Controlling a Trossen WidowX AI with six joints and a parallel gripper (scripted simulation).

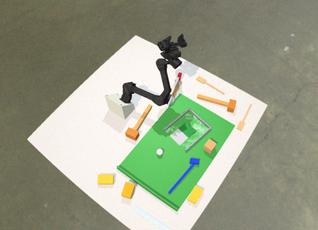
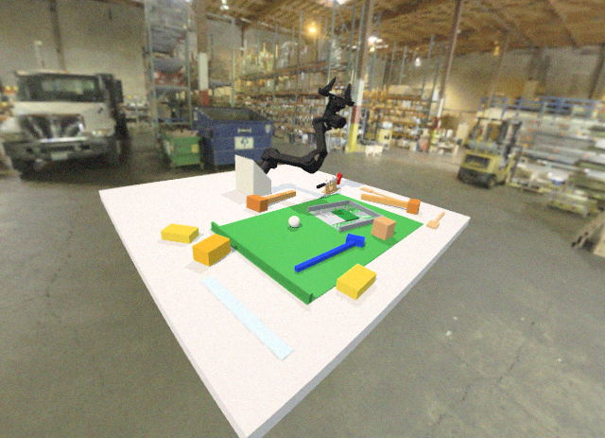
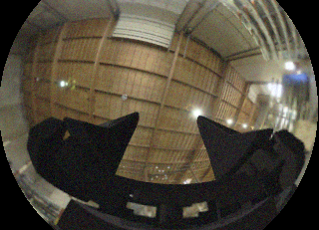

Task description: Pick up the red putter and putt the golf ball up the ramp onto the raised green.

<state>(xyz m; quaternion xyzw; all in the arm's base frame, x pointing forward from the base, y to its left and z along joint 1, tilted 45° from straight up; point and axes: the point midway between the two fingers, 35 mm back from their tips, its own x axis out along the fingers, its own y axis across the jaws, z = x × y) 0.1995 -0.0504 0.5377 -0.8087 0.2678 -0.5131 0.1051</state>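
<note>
My gripper tip is 54 cm above the wooden stand, 1 cm to the right of it and 1 cm past it. From my gripper tip the other things lie so: white golf ball 55 cm below, 45 cm to the right, 25 cm ahead; tan block 54 cm below, 48 cm ahead, 21 cm to the right; blue putter 55 cm below, 47 cm to the right, 46 cm ahead.
</note>
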